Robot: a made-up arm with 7 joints. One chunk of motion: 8 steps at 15 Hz.
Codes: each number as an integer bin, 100 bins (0 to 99) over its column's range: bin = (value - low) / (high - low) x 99, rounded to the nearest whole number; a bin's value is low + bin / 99 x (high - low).
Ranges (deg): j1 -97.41..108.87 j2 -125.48..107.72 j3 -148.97..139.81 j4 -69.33..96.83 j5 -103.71..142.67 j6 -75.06..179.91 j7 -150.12..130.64
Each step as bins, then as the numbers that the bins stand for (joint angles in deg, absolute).
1 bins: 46 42 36 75 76 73 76
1 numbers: -1.56 -26.55 -43.96 56.55 85.43 112.95 65.41
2 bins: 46 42 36 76 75 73 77
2 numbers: -1.56 -26.55 -43.96 58.23 82.94 112.95 68.25
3 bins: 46 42 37 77 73 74 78
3 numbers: -1.56 -26.55 -41.04 59.91 77.96 115.52 71.08
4 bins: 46 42 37 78 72 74 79
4 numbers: -1.56 -26.55 -41.04 61.58 75.48 115.52 73.92
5 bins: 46 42 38 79 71 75 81
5 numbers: -1.56 -26.55 -38.13 63.26 72.99 118.10 79.59
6 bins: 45 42 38 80 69 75 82
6 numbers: -3.65 -26.55 -38.13 64.94 68.01 118.10 82.43
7 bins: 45 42 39 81 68 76 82
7 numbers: -3.65 -26.55 -35.21 66.62 65.52 120.67 82.43
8 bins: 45 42 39 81 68 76 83
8 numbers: -3.65 -26.55 -35.21 66.62 65.52 120.67 85.26
